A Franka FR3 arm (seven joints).
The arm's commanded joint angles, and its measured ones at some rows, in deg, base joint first. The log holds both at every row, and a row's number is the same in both.
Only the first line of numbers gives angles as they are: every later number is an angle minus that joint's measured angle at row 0.
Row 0, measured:
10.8 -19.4 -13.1 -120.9 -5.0 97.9 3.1
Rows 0 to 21, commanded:
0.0 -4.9 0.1 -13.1 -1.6 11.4 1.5
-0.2 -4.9 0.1 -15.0 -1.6 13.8 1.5
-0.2 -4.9 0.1 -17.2 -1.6 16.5 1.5
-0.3 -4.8 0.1 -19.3 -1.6 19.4 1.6
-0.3 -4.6 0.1 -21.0 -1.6 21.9 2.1
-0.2 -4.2 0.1 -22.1 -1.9 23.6 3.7
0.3 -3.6 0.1 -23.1 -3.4 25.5 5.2
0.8 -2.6 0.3 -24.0 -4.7 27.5 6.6
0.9 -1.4 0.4 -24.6 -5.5 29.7 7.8
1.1 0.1 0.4 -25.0 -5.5 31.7 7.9
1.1 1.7 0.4 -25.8 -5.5 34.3 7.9
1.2 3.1 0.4 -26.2 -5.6 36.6 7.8
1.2 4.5 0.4 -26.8 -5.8 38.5 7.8
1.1 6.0 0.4 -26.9 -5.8 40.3 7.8
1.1 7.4 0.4 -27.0 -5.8 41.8 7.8
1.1 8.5 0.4 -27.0 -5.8 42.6 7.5
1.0 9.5 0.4 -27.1 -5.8 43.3 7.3
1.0 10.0 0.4 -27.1 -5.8 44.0 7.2
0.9 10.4 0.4 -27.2 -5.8 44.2 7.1
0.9 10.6 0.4 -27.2 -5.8 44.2 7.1
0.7 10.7 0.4 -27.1 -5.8 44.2 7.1
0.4 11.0 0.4 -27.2 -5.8 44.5 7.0
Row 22, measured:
0.8 10.8 0.3 -26.6 -4.8 43.0 6.1
